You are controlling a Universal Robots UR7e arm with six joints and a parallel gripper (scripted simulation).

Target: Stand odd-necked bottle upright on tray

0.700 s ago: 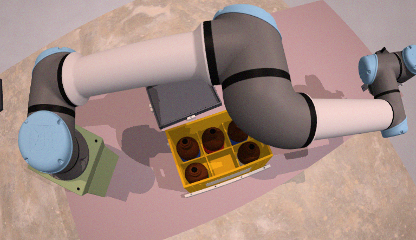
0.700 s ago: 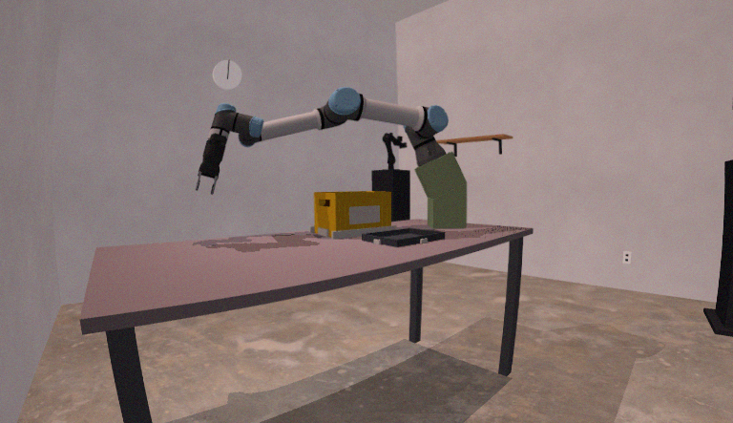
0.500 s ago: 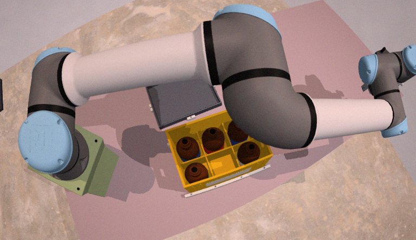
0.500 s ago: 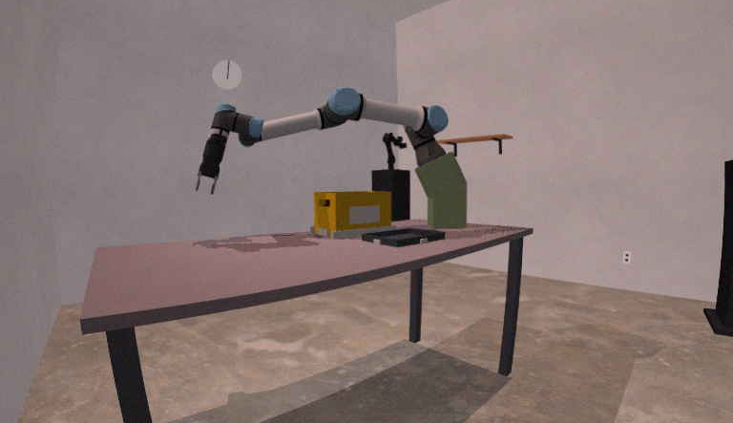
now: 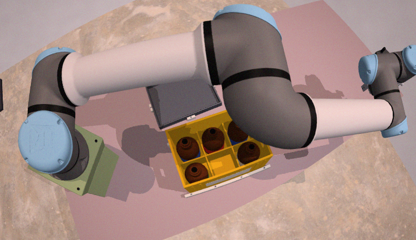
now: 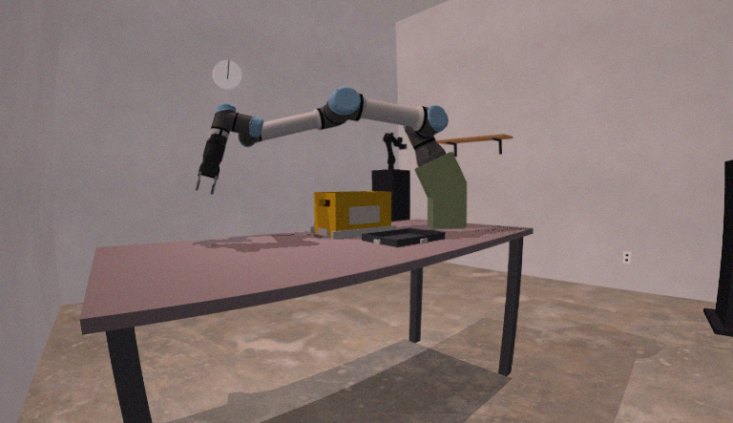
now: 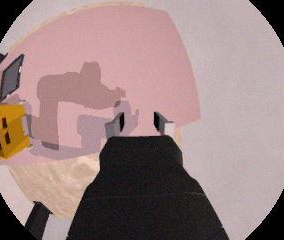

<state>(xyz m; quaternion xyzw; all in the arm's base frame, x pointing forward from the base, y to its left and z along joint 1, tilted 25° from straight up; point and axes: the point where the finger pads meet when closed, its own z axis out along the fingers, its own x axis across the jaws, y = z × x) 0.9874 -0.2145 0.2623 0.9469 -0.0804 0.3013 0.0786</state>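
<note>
The crate lies 590 mm behind my hand, 140 mm to the left of it and 120 mm below it. From my hand the other things lie so: glass bottle: 520 mm behind, 120 mm below, 80 mm to the left; then dark tray: 590 mm behind, 420 mm to the left, 190 mm below.
</note>
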